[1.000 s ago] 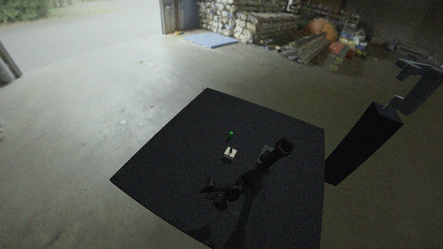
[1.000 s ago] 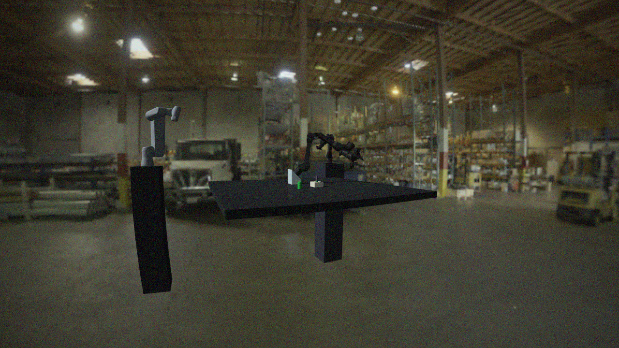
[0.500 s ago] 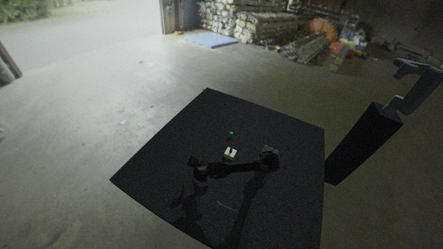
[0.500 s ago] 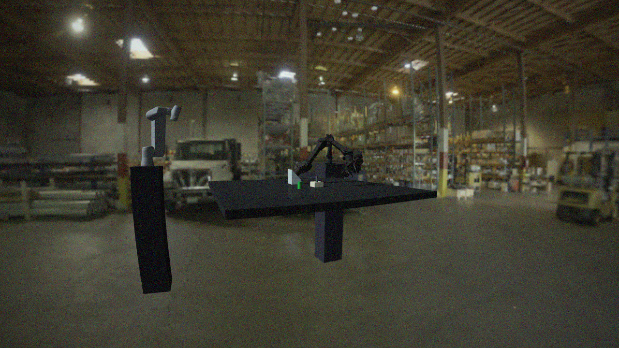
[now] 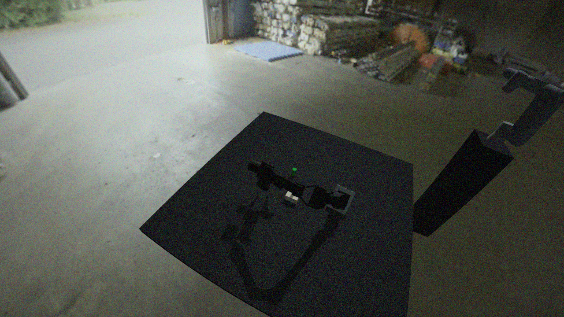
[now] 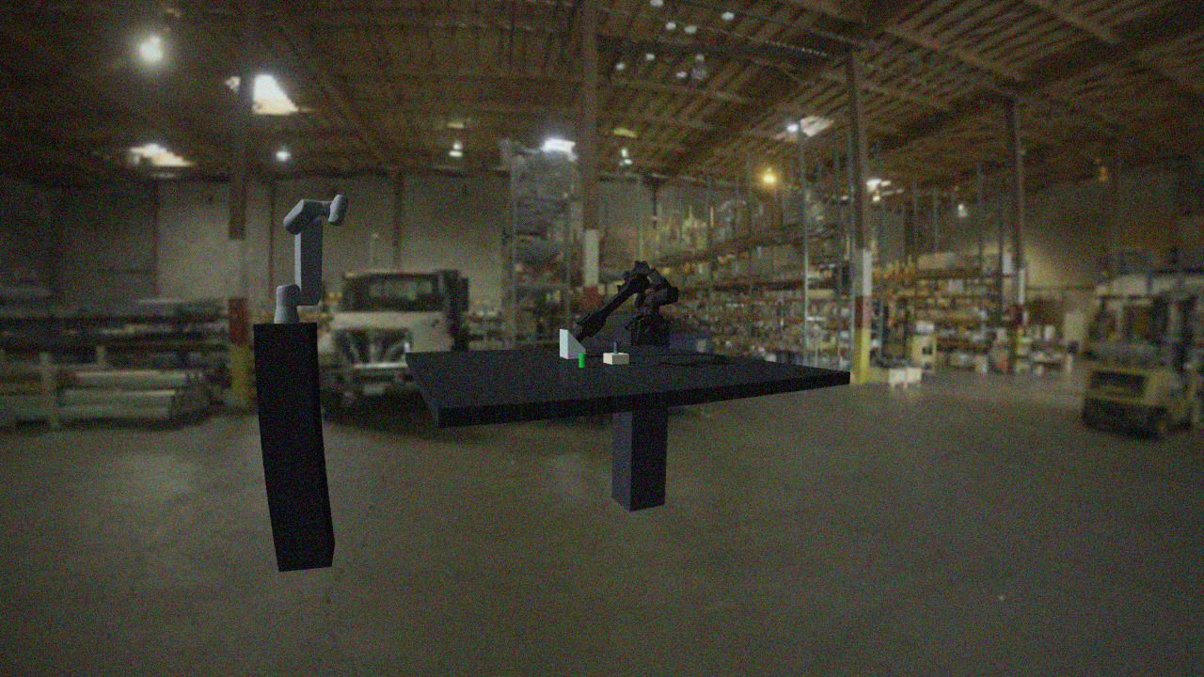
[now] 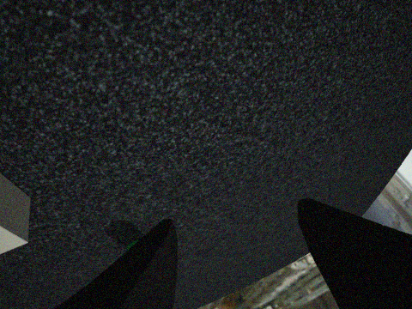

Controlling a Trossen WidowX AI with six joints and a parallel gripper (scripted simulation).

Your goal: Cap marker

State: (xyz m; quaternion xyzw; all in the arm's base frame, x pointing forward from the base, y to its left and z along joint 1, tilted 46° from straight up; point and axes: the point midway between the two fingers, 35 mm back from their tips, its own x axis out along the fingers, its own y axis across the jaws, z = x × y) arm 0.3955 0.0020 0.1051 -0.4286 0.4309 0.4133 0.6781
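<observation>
Now: the green marker cap 80 mm behind my gripper tip, 150 mm to the right of it and 60 mm below it.
</observation>
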